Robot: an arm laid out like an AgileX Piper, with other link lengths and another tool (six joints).
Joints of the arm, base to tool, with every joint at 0 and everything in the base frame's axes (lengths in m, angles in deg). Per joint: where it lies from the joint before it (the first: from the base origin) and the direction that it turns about. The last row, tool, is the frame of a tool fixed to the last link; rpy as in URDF.
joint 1: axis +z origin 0 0 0.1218
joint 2: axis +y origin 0 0 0
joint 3: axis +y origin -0.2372 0 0.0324
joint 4: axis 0.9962 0 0.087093 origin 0.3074 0 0.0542
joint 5: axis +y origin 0 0 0
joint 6: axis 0.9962 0 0.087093 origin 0.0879 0 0.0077
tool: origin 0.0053 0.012 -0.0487 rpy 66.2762 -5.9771 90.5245
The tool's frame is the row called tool.
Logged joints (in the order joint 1, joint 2, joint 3, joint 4, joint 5, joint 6), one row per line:
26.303, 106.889, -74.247, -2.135, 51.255, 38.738
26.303, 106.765, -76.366, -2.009, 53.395, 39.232
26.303, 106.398, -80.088, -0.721, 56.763, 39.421
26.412, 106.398, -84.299, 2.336, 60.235, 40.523
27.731, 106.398, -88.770, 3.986, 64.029, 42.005
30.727, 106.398, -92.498, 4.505, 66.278, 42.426
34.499, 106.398, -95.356, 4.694, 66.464, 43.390
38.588, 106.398, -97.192, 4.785, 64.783, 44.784
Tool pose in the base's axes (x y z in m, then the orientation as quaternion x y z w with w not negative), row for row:
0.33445, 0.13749, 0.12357, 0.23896, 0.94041, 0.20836, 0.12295
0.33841, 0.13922, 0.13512, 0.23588, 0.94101, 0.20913, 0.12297
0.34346, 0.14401, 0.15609, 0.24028, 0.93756, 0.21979, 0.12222
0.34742, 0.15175, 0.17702, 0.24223, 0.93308, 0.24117, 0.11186
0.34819, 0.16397, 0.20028, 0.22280, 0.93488, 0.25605, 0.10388
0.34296, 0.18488, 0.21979, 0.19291, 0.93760, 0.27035, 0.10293
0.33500, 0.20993, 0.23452, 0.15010, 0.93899, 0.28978, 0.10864
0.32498, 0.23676, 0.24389, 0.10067, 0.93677, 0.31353, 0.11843
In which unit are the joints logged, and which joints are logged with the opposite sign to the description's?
The joints are logged in degrees. Opposite sign: joint 6.
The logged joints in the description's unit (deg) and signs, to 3 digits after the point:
26.303, 106.889, -74.247, -2.135, 51.255, -38.738
26.303, 106.765, -76.366, -2.009, 53.395, -39.232
26.303, 106.398, -80.088, -0.721, 56.763, -39.421
26.412, 106.398, -84.299, 2.336, 60.235, -40.523
27.731, 106.398, -88.770, 3.986, 64.029, -42.005
30.727, 106.398, -92.498, 4.505, 66.278, -42.426
34.499, 106.398, -95.356, 4.694, 66.464, -43.390
38.588, 106.398, -97.192, 4.785, 64.783, -44.784

